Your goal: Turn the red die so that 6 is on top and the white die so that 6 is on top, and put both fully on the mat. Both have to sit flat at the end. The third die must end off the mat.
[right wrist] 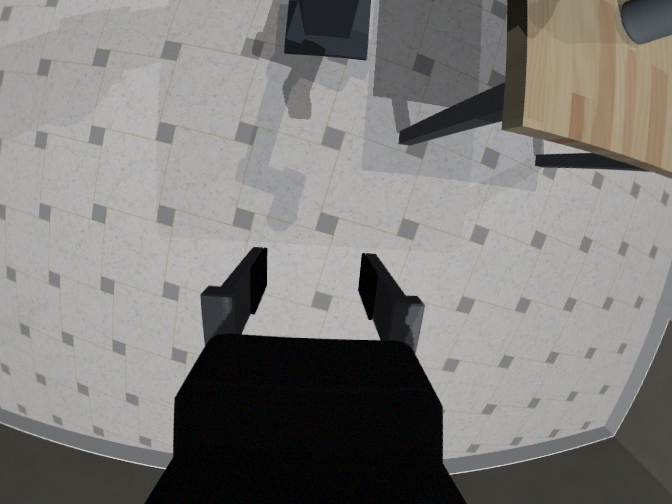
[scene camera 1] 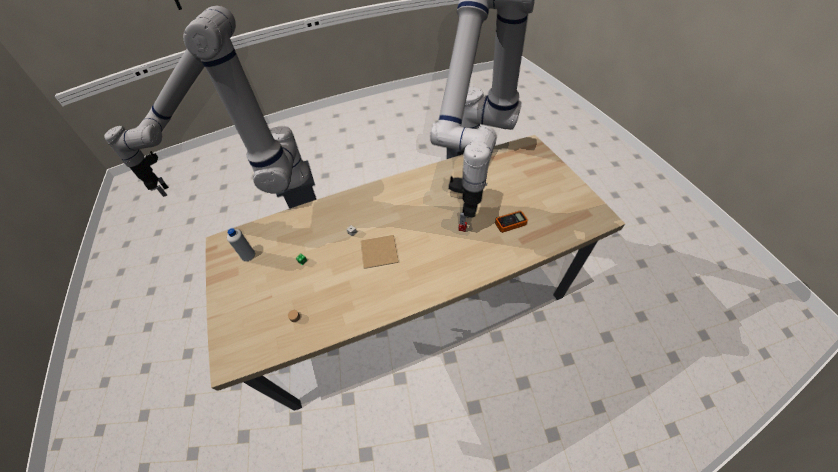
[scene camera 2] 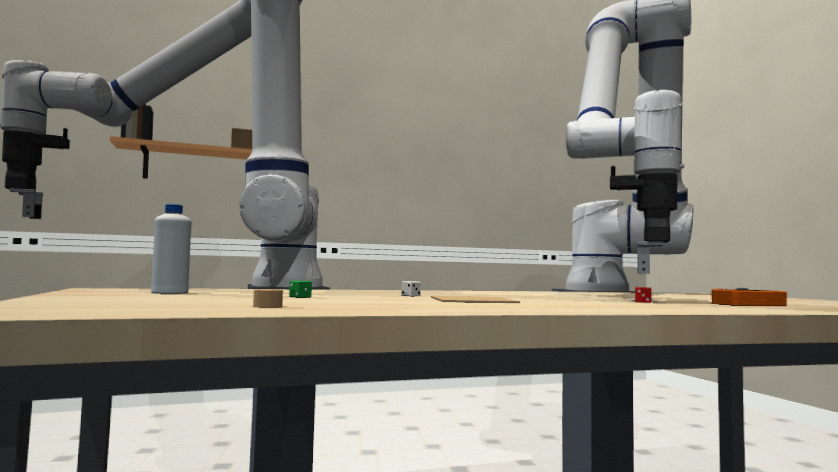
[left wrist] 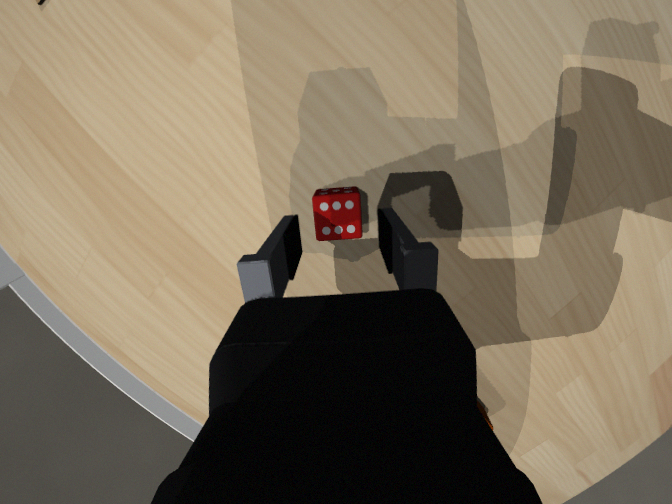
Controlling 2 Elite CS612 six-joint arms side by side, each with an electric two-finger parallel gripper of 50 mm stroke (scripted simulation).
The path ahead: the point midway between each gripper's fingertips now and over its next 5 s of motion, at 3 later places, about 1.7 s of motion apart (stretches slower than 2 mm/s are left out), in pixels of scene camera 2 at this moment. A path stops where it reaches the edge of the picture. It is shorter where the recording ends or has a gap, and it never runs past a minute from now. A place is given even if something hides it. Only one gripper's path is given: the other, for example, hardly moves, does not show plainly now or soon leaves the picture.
The left gripper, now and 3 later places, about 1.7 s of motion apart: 643, 273; 643, 285; 643, 257; 492, 245
